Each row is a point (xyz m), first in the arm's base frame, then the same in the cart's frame.
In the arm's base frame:
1: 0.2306 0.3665 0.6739
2: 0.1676 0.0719 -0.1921
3: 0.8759 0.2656 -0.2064
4: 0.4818 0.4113 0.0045
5: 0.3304 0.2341 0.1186
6: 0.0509 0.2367 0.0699
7: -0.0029 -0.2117 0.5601
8: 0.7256 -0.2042 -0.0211
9: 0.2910 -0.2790 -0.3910
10: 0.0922 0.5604 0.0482
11: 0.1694 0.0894 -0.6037
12: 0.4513 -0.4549 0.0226
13: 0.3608 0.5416 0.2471
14: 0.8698 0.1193 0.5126
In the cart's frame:
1: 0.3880 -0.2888 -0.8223
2: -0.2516 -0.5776 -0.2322
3: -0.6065 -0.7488 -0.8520
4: -0.3070 -0.4175 -0.7054
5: -0.0952 -0.4918 -0.5750
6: -0.0254 -0.3589 -0.3343
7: 0.5522 -0.6906 -0.3604
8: -0.2481 -1.0746 -0.6443
9: -0.3716 -0.9578 -0.0944
10: -0.1552 -0.0971 -0.4811
11: -0.6144 -0.5923 -0.0375
12: -0.0264 -1.1592 -0.3551
13: -0.0857 -0.2283 -0.7812
14: 0.0621 -0.8230 -1.1451

